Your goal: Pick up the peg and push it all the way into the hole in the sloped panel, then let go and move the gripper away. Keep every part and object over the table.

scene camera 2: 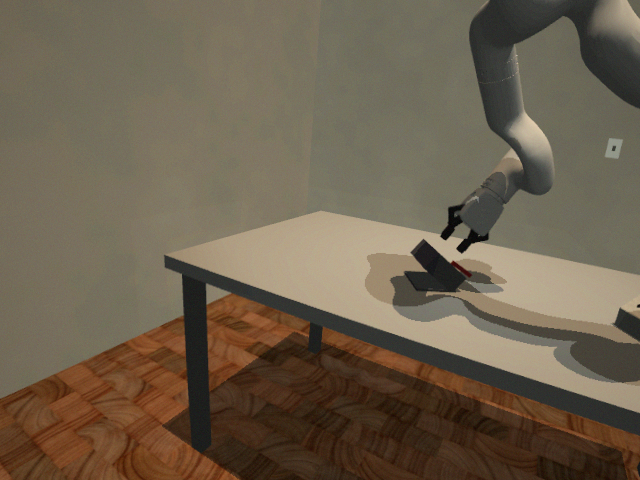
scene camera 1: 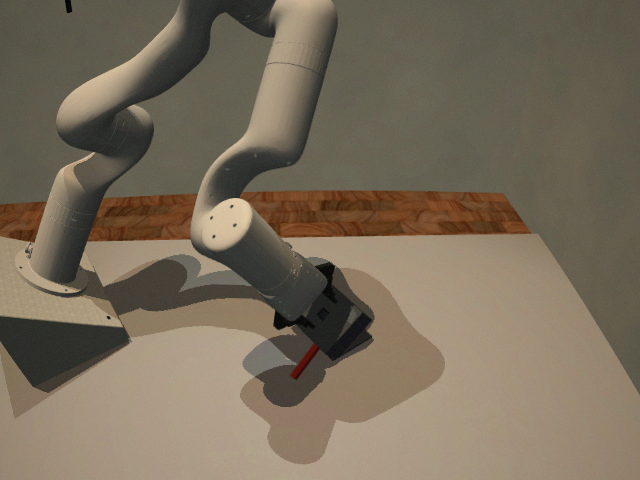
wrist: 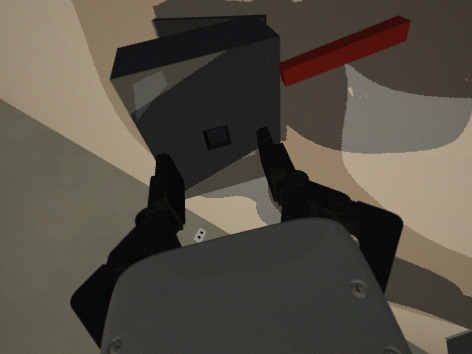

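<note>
The red peg lies on its side on the table beside the dark panel, with one end close to the panel's side edge. Whether they touch is unclear. The sloped dark panel stands tilted on its flat base. Its square hole shows with no peg in it. My gripper is open and empty. It is above the sloped face, with its fingers on either side of the hole in the wrist view. The peg is outside the fingers.
The pale table carries the panel and the wedge-shaped robot mount at the left in scene camera 1. The table's far edge runs behind the arm. Arm shadows cover the area around the panel and peg.
</note>
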